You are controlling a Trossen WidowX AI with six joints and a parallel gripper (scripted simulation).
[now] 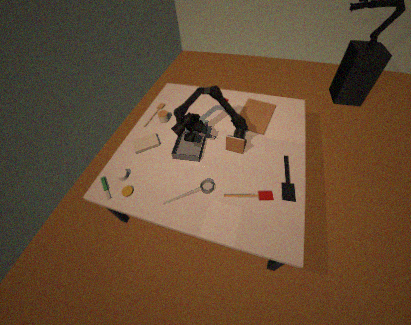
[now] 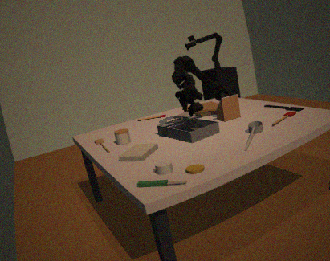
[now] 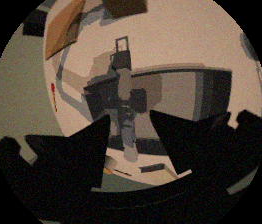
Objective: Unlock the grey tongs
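Right now my gripper tip is 4 cm short of the grey roasting tin, 3 cm to the right of it and 7 cm above it. Round my gripper tip: red-tipped stick: 8 cm behind, 53 cm to the right, 9 cm below; then beige slab: 37 cm ahead, 9 cm to the left, 8 cm below; then wooden board: 40 cm behind, 34 cm to the right, 9 cm below.
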